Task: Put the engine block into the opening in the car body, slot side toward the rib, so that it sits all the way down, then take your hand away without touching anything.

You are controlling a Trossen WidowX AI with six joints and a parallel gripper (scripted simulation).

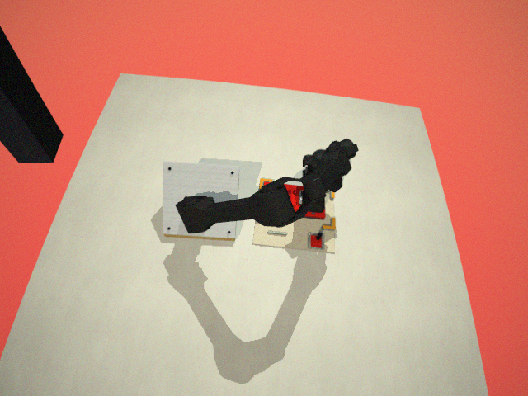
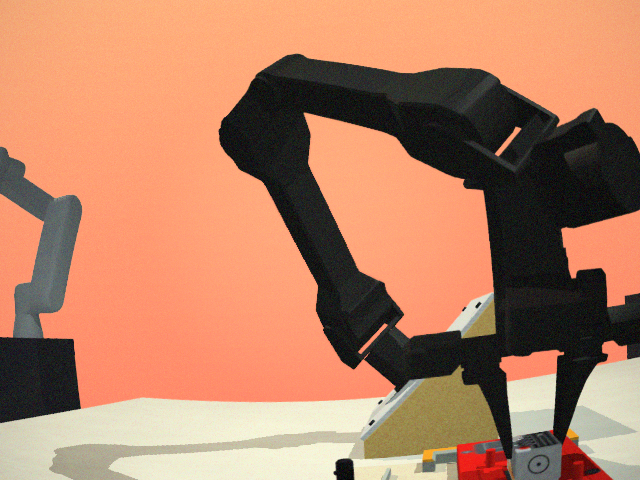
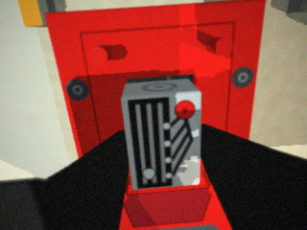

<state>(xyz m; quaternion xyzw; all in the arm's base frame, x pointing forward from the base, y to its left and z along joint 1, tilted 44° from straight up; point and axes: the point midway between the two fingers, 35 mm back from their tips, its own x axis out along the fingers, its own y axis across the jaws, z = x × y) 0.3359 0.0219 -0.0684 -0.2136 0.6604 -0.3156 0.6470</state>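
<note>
Now: gripper tip 1 cm above the engine block.
</note>
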